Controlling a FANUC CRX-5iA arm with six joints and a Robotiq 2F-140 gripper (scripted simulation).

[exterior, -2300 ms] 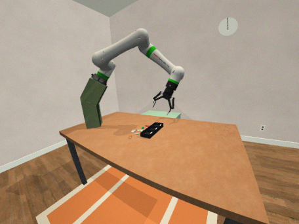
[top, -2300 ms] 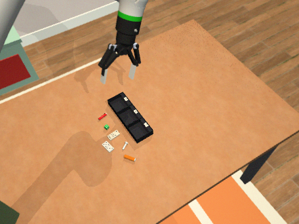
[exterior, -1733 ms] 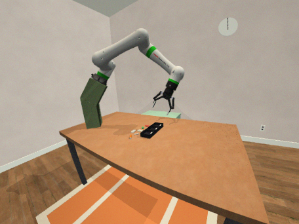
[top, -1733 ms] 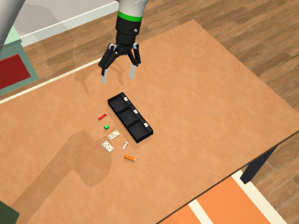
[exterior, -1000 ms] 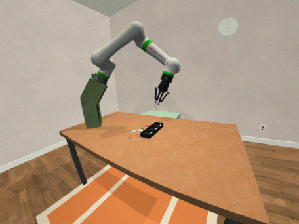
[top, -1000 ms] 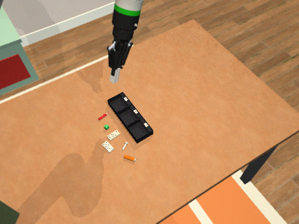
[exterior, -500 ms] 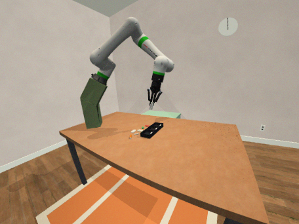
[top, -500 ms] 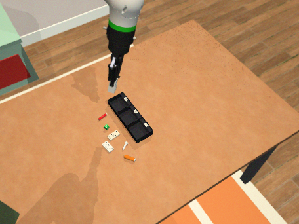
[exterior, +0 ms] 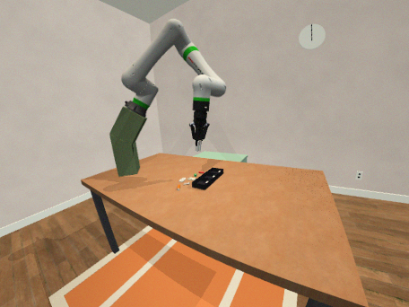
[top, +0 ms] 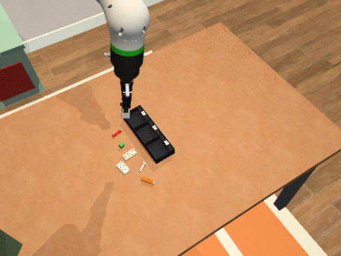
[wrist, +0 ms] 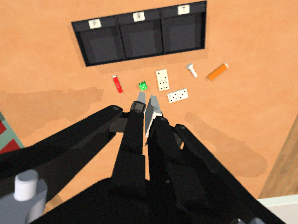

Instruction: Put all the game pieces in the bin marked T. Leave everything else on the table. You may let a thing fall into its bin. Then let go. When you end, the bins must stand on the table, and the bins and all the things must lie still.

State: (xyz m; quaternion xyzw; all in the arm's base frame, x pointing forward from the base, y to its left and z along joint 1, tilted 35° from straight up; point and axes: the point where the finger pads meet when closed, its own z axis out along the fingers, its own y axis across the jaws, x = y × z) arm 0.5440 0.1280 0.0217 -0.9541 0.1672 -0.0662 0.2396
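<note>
The black three-compartment bin lies 19 cm below my hand and 7 cm ahead of it. From my hand the other things lie so: red cylinder: 21 cm below, 6 cm to the left, 4 cm behind; then domino: 21 cm below, 5 cm to the right, 3 cm behind; then green die: 20 cm below, 4 cm behind.
</note>
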